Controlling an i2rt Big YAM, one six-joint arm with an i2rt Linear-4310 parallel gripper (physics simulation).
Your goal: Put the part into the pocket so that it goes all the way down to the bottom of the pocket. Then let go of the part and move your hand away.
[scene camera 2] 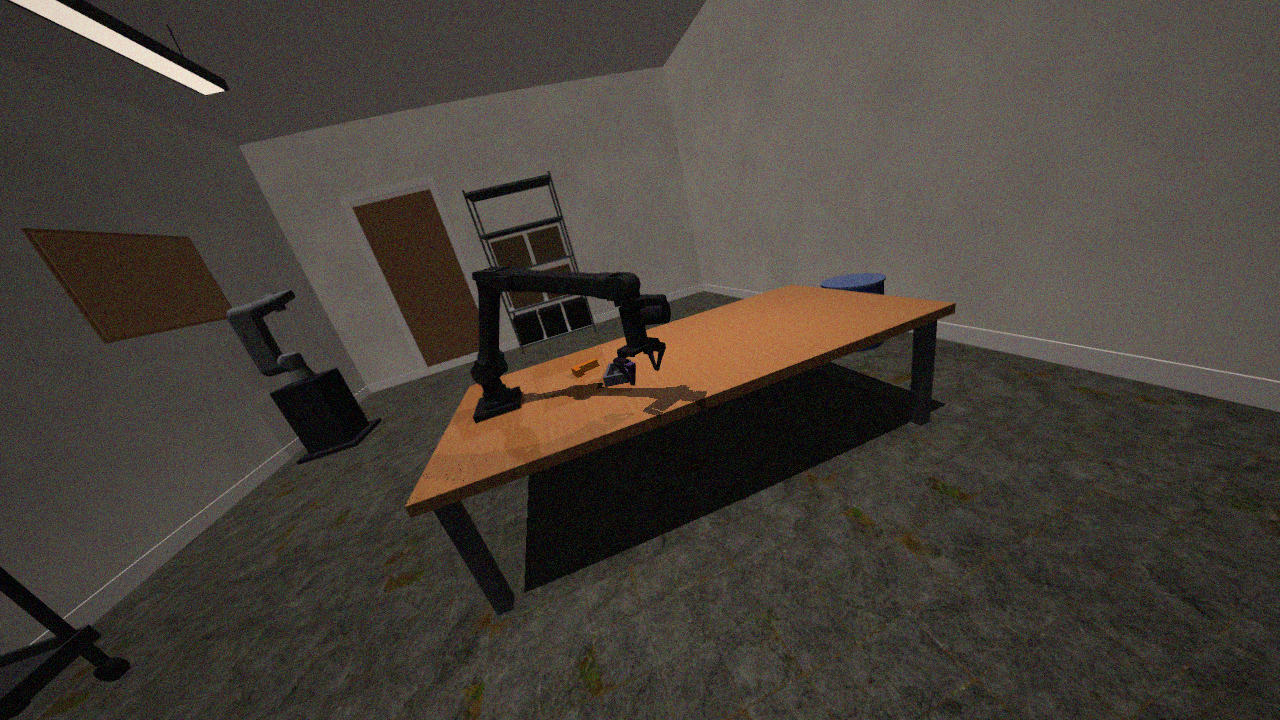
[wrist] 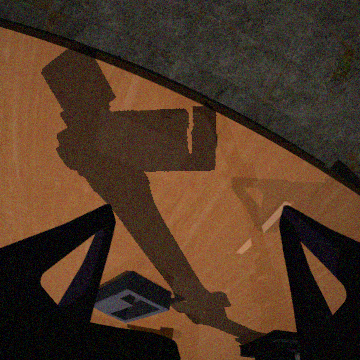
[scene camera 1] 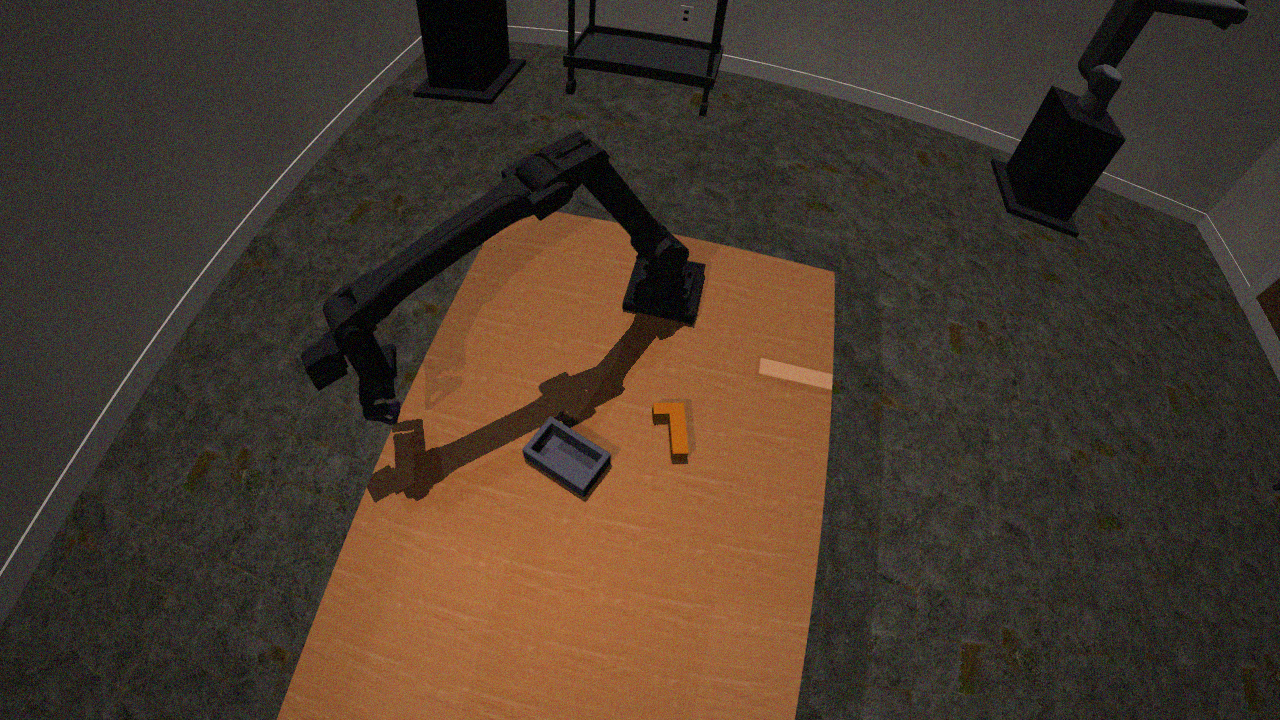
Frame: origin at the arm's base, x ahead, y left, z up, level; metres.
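Seen in the pictures: gripper, between the fingertips: [scene camera 2: 645, 377] [wrist: 194, 214] [scene camera 1: 392, 401]; arm's base, origin of its link: [scene camera 2: 498, 400] [wrist: 277, 350] [scene camera 1: 665, 283].
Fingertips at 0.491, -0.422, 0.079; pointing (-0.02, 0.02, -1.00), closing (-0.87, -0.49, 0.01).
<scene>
Offsets run from my fingertips to a thing's top centre, as dx, dy, dz. Level surfaces: height alone.
The orange L-shaped part {-0.138, +0.509, -0.077} [scene camera 1: 678, 433] [scene camera 2: 585, 367] lies flat on the table {dz -0.107} [scene camera 1: 581, 608] [scene camera 2: 787, 340] [wrist: 30, 125], apart from the pocket. It does not show in the wrist view. The pocket is a grey rectangular open-topped box {-0.032, +0.335, -0.071} [scene camera 1: 554, 473] [scene camera 2: 615, 380] [wrist: 147, 283] on the table; its floor shows in scene camera 1 and no part is in it. My gripper [scene camera 1: 382, 414] [scene camera 2: 640, 364] [wrist: 194, 214] is open and empty, fingers pointing down, in the air near the table's long edge. In the wrist view the pocket is low left, partly behind the left finger.
My arm's base [scene camera 1: 664, 291] [scene camera 2: 497, 403] stands near one end of the table. The arm's shadow falls across the table beside the pocket. A pale strip [scene camera 1: 795, 373] shows at the table's opposite long edge. A cart [scene camera 1: 635, 73] and another arm's pedestal [scene camera 1: 1062, 152] stand on the floor.
</scene>
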